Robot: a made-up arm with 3 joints. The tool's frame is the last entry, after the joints.
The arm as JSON. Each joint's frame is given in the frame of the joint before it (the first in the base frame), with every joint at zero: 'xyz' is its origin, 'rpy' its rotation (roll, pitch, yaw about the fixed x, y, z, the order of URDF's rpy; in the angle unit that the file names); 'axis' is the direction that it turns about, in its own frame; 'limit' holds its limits. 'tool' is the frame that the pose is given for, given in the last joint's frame.
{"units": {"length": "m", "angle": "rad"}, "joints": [
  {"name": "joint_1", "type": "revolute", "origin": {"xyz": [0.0, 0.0, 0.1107], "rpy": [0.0, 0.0, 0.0]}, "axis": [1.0, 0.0, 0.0], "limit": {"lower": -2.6, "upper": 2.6}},
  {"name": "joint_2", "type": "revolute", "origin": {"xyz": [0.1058, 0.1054, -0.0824], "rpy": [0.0, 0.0, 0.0]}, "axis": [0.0, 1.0, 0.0], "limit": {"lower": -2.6, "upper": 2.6}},
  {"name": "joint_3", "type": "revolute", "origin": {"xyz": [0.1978, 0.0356, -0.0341], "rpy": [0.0, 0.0, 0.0]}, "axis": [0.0, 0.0, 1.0], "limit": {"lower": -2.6, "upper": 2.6}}
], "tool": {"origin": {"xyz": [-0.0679, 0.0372, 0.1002], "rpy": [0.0, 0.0, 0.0]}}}
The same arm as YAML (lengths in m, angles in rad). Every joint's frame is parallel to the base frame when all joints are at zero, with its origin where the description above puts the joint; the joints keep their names.
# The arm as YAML. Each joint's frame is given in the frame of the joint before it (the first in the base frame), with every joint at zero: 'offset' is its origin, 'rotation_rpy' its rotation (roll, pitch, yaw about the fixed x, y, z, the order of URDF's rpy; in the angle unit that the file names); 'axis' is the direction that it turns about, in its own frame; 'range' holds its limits. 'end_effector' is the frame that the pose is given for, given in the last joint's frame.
length_unit: m
angle_unit: rad
chain:
  - id: joint_1
    offset: [0.0, 0.0, 0.1107]
    rotation_rpy: [0.0, 0.0, 0.0]
    axis: [1.0, 0.0, 0.0]
    range: [-2.6, 2.6]
  - id: joint_2
    offset: [0.1058, 0.1054, -0.0824]
    rotation_rpy: [0.0, 0.0, 0.0]
    axis: [0.0, 1.0, 0.0]
    range: [-2.6, 2.6]
  - id: joint_3
    offset: [0.1978, 0.0356, -0.0341]
    rotation_rpy: [0.0, 0.0, 0.0]
    axis: [0.0, 0.0, 1.0]
    range: [-2.6, 2.6]
end_effector:
  offset: [-0.0679, 0.0372, 0.1002]
  rotation_rpy: [0.0, 0.0, 0.0]

